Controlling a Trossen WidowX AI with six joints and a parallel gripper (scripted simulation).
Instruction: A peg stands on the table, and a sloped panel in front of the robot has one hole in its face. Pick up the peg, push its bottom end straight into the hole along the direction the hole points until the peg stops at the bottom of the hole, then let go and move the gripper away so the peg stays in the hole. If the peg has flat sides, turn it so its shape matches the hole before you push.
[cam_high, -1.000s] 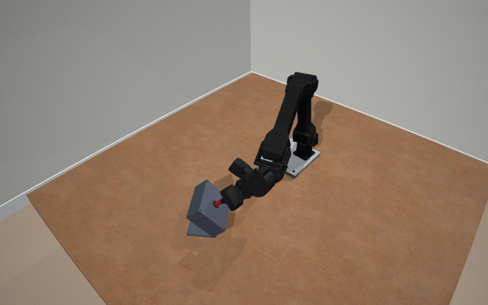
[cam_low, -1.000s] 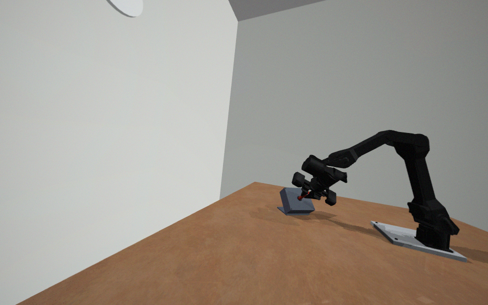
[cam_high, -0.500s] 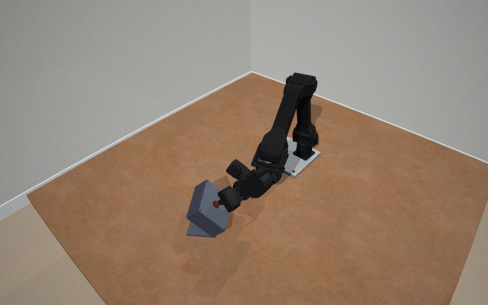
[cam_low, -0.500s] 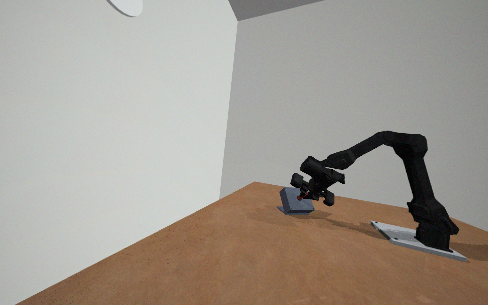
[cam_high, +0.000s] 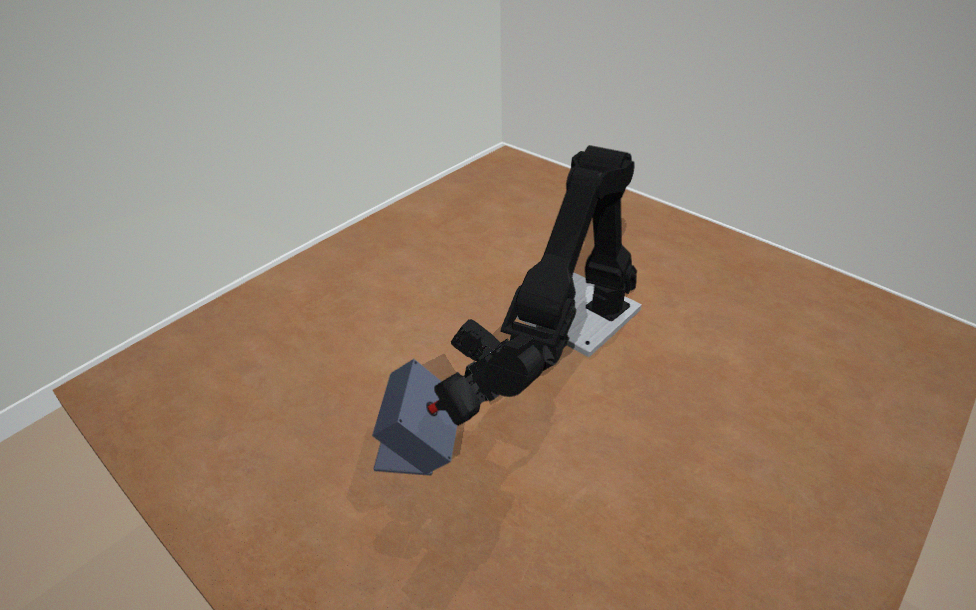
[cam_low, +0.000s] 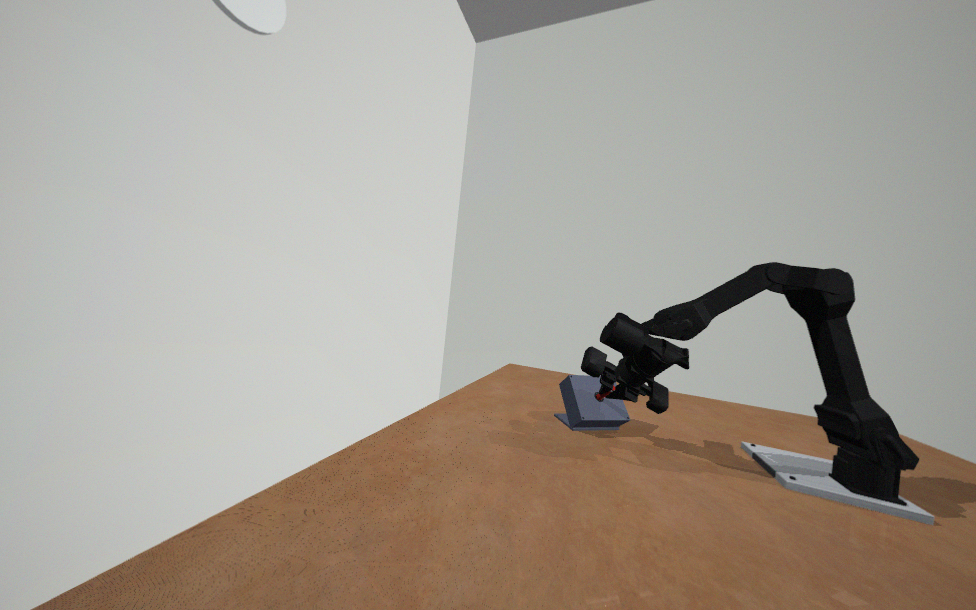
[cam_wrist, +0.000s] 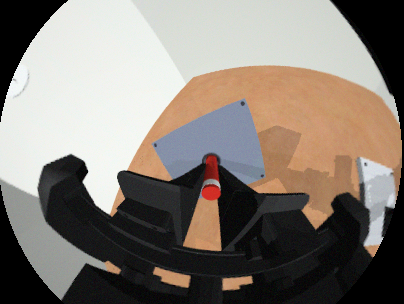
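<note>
The red peg is 1 cm to the left of my gripper tip, 1 cm behind it and 1 cm above it. From my gripper tip the other things lie so: panel: 3 cm to the right, 3 cm below, 2 cm ahead.
</note>
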